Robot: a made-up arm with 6 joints.
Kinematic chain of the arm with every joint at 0, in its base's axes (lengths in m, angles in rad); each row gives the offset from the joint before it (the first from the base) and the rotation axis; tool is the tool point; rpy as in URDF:
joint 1: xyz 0 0 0.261 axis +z
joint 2: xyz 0 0 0 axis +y
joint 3: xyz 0.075 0 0.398 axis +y
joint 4: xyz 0.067 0 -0.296 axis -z
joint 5: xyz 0 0 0 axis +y
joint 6: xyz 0.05 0 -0.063 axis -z
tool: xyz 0 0 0 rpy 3.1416 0 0
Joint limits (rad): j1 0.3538..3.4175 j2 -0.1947..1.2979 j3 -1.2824..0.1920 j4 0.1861..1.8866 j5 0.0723..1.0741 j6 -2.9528..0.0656
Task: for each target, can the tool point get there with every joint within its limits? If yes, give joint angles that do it. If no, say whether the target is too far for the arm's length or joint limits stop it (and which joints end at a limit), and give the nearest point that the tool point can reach.
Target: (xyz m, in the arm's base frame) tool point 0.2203 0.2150 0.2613
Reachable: yes | joints 0.8776 0.3017 -0.4361 1.5596 0.2608 -1.0037
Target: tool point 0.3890 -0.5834 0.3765
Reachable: no: joint limits stop it (at a limit: joint 1, joint 2, joint 5) | nearest point 0.1846 0.0199 0.3464 | short by 0.638 m
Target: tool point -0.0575 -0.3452 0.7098
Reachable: no: joint limits stop it (at a limit: joint 1, joint 2, joint 3, joint 5) | nearest point -0.3485 -0.1315 0.6972 | short by 0.361 m
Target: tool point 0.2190 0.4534 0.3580
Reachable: yes | joints 1.0772 0.3718 -1.0542 1.6352 0.9484 -0.7323
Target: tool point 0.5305 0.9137 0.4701
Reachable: no: too far | nearest point 0.2987 0.5145 0.3787 | short by 0.471 m
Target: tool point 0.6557 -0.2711 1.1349
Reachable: no: too far | nearest point 0.3554 0.0959 0.7296 | short by 0.624 m
